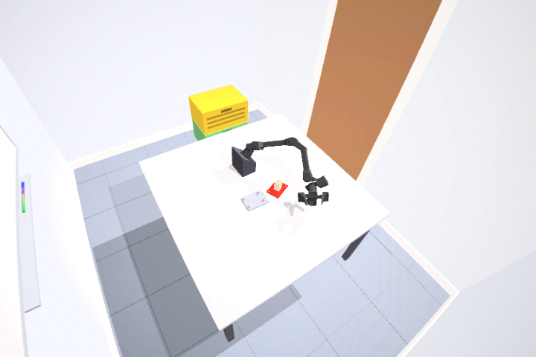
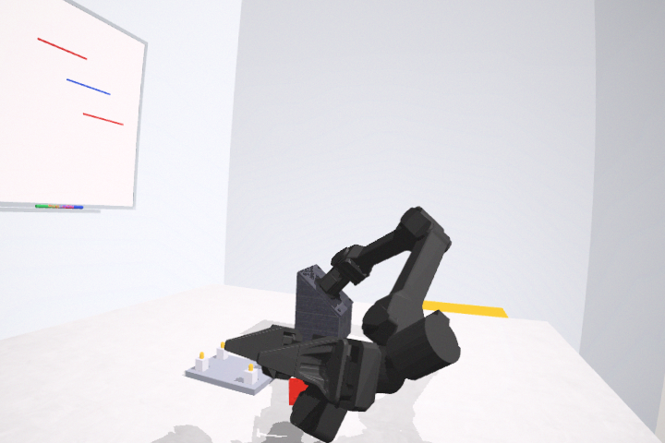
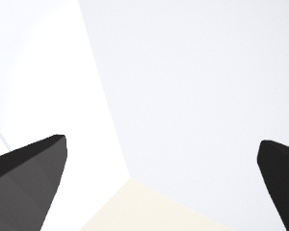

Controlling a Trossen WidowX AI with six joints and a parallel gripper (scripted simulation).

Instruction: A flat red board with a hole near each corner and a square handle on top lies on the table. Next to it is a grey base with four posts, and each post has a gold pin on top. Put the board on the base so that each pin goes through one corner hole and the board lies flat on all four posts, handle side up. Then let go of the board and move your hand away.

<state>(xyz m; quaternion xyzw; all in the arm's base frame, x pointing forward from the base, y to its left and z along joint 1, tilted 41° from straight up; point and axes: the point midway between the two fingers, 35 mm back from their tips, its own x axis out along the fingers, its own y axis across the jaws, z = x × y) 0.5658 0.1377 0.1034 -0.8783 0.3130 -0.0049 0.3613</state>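
The red board is 320 mm behind my gripper tip, 170 mm below it and 30 mm to the right of it. Round my gripper tip: grey base 300 mm behind, 220 mm to the right, 190 mm below.
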